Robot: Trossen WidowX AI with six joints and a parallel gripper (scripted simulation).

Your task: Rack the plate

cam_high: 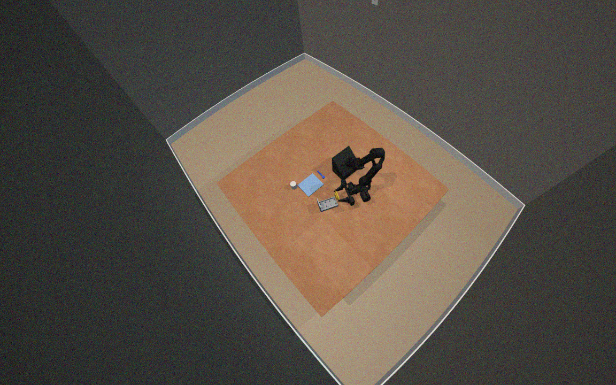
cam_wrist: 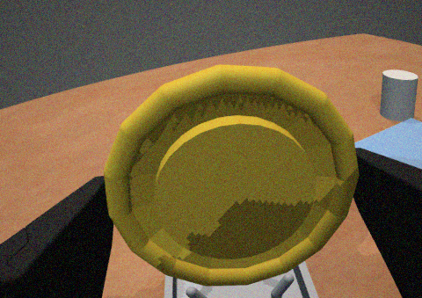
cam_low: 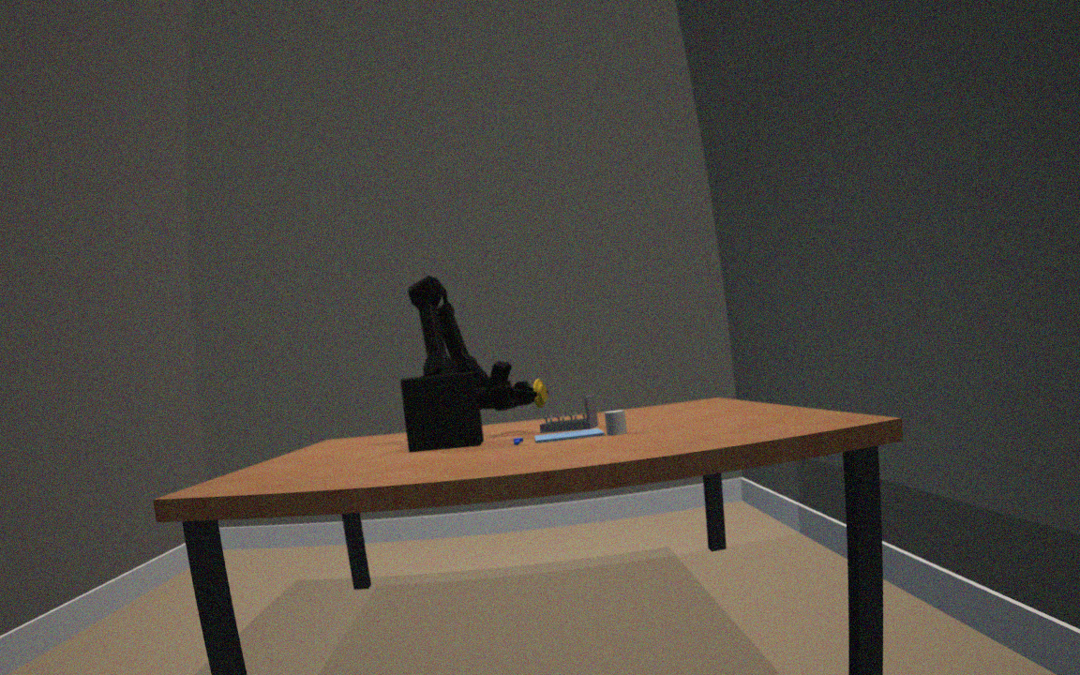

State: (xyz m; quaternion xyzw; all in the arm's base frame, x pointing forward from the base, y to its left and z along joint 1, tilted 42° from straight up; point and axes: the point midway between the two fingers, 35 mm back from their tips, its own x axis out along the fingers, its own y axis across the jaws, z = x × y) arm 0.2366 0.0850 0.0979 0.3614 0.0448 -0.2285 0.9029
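Now: gripper tip 8 cm above the grey dish rack, 5 cm short of it and 3 cm to the left of it. Round my gripper tip: white cup: 31 cm to the right, 12 cm ahead, 7 cm below; blue object: 23 cm to the right, 10 cm below, 9 cm behind; yellow plate: 1 cm behind.
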